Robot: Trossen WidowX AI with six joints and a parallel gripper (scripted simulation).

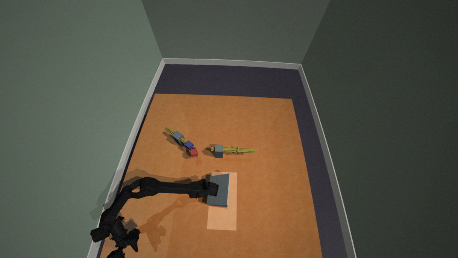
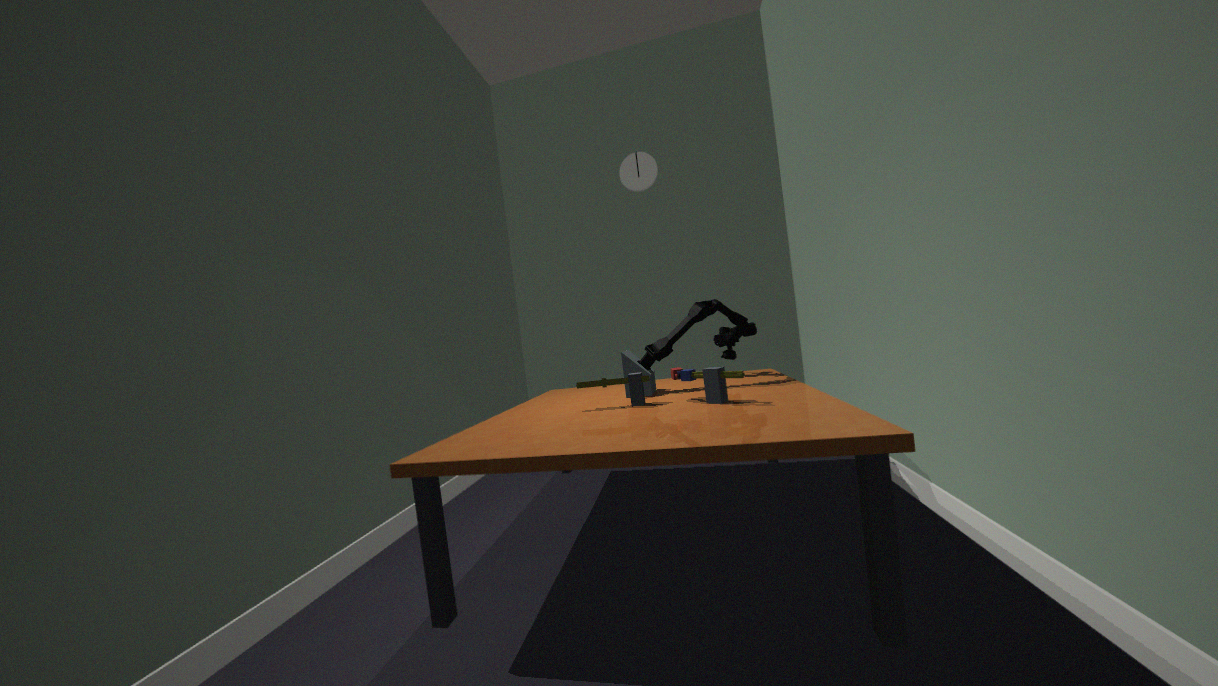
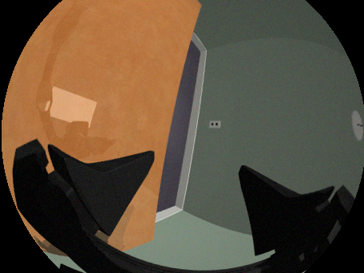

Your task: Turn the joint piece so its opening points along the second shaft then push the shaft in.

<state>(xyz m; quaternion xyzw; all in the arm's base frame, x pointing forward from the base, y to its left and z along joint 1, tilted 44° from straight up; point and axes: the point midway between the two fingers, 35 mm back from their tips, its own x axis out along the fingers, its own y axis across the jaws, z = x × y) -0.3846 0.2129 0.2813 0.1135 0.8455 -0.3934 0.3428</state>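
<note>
Right now the red joint piece is 630 mm ahead of my gripper tip, 140 mm to the right of it and 30 mm below it.
</note>
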